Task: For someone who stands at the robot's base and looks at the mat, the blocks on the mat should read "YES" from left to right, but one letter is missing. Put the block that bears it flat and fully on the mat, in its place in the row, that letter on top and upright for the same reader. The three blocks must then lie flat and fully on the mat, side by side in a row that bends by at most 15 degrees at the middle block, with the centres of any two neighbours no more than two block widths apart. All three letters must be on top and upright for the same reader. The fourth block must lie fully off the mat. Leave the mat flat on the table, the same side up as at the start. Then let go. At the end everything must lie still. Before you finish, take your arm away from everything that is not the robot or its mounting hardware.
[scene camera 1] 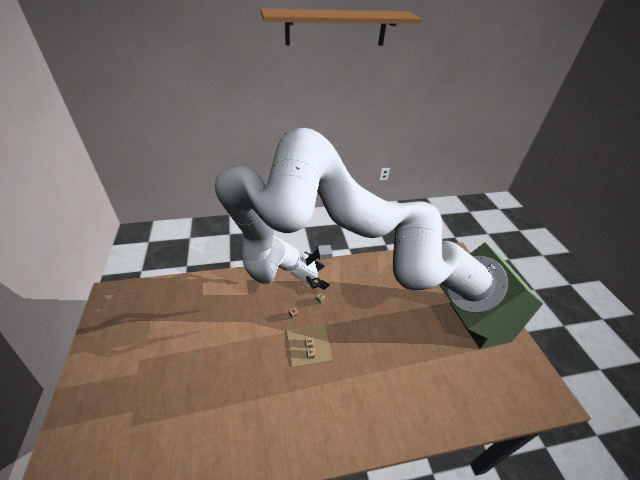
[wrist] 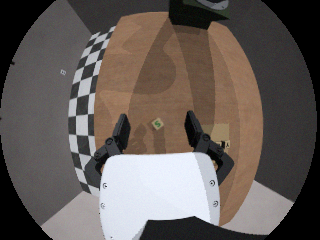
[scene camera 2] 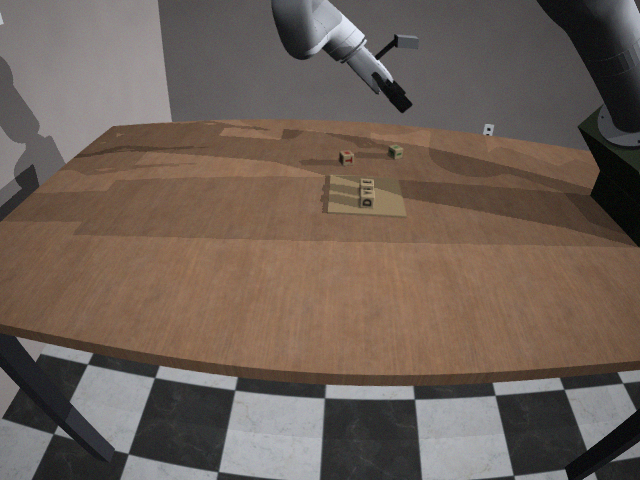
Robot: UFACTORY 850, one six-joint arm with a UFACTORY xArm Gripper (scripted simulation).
Observation:
In view: my gripper (scene camera 2: 404, 102) and a mat (scene camera 2: 344, 198).
The mat shows as well in scene camera 1 (scene camera 1: 296, 338). My gripper also shows in scene camera 1 (scene camera 1: 324, 277) and in the wrist view (wrist: 156, 119).

